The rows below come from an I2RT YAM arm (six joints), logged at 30 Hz.
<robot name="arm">
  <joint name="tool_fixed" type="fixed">
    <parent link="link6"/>
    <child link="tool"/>
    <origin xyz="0 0 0" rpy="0 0 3.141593"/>
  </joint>
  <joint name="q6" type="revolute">
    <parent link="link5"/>
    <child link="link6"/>
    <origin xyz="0 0.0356 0.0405" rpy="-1.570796 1.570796 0"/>
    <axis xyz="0 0 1"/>
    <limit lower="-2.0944" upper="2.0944"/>
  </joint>
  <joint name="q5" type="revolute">
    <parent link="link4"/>
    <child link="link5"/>
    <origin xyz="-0.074 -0.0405 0.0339" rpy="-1.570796 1.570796 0"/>
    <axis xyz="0 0 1"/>
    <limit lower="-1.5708" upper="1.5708"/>
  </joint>
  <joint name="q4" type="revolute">
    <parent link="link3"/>
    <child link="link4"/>
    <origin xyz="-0.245 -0.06 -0.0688" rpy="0 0 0"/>
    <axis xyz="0 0 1"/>
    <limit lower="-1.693" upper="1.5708"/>
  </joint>
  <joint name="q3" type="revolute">
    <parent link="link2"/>
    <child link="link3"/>
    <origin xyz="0 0.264 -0.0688" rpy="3.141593 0 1.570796"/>
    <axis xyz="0 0 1"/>
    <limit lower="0" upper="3.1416"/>
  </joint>
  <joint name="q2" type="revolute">
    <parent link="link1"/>
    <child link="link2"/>
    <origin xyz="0.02 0.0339 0.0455" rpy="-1.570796 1.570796 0"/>
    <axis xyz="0 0 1"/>
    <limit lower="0" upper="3.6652"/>
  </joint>
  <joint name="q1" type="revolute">
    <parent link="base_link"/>
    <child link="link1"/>
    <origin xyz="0 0 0.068" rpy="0 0 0"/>
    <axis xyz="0 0 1"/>
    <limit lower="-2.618" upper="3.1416"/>
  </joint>
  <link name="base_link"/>
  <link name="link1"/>
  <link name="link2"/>
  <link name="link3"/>
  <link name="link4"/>
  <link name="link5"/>
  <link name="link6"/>
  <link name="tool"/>
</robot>
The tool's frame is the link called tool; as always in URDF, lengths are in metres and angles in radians.
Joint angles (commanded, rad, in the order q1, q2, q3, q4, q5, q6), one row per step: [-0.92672 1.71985 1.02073 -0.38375 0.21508 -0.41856]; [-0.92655 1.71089 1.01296 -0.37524 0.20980 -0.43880]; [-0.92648 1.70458 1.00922 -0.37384 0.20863 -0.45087]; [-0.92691 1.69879 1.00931 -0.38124 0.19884 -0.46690]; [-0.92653 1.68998 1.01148 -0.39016 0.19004 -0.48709]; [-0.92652 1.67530 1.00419 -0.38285 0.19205 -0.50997]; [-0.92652 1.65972 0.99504 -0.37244 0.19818 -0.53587]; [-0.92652 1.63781 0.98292 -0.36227 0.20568 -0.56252]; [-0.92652 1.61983 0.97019 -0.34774 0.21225 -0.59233]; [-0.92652 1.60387 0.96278 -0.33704 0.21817 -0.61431]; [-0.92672 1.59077 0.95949 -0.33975 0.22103 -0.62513]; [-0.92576 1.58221 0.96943 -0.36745 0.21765 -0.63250]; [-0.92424 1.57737 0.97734 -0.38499 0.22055 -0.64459]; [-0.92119 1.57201 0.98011 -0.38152 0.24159 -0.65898]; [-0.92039 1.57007 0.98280 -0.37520 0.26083 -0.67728]
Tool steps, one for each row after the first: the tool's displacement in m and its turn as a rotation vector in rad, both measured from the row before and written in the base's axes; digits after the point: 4 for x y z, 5 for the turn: [-0.0006 0.0012 0.0011 -0.00717 0.00050 0.02010]; [-0.0005 0.0008 0.0010 -0.00395 0.00282 0.01099]; [-0.0004 0.0009 0.0014 0.00444 0.00202 0.01804]; [-0.0002 0.0010 0.0028 0.00039 0.00254 0.02198]; [-0.0011 0.0013 0.0029 -0.01591 0.00394 0.01864]; [-0.0013 0.0014 0.0028 -0.02029 0.00733 0.01891]; [-0.0020 0.0022 0.0039 -0.02365 0.00715 0.01847]; [-0.0016 0.0018 0.0027 -0.02356 0.00873 0.02114]; [-0.0011 0.0012 0.0033 -0.02171 0.00466 0.01467]; [-0.0013 0.0014 0.0028 -0.00877 0.00379 0.00693]; [-0.0005 0.0013 0.0038 0.00789 0.00748 0.00881]; [0.0000 0.0007 0.0027 0.00053 0.01162 0.00973]; [0.0004 -0.0001 0.0028 -0.02188 0.01514 0.00294]; [0.0001 -0.0009 0.0019 -0.02077 0.01674 0.00449]
